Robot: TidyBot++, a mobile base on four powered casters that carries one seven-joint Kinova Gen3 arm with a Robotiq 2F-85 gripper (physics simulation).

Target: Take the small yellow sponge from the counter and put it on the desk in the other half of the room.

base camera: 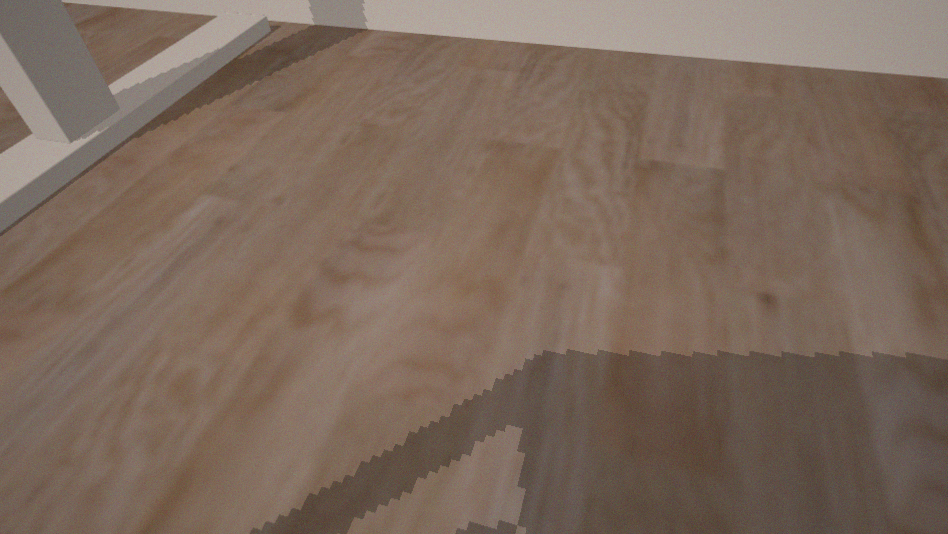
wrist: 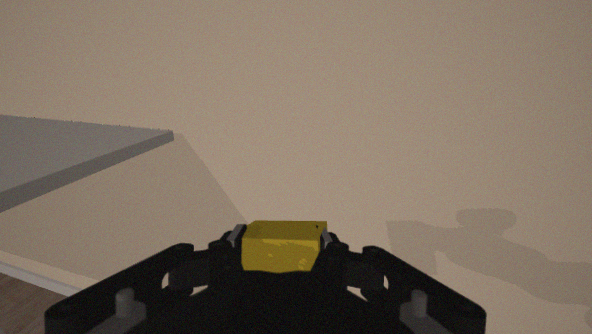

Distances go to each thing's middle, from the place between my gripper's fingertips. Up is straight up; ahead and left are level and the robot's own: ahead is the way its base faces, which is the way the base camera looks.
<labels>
Right now the small yellow sponge (wrist: 274, 246) is 20 mm behind my hand and 40 mm below it.
</labels>
